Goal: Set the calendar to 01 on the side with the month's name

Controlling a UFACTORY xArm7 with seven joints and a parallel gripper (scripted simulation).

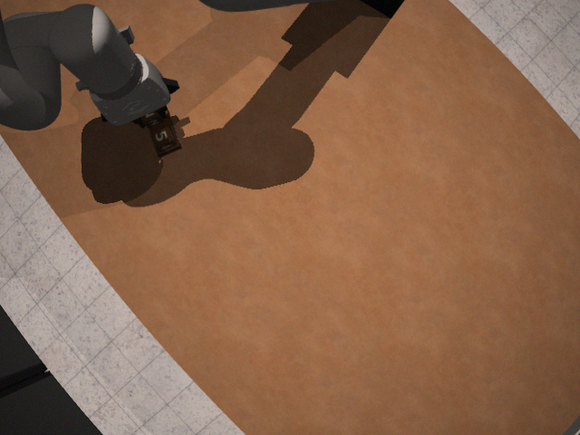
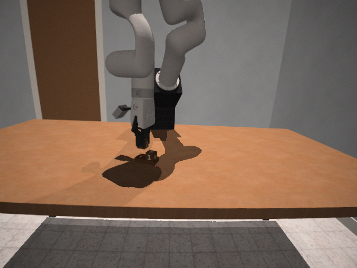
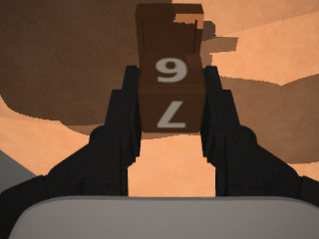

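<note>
Right now my hand is 10 mm short of the calendar tray, 20 mm to the right of it and 70 mm above it. From my hand the other things lie so: cube: 10 mm below.
</note>
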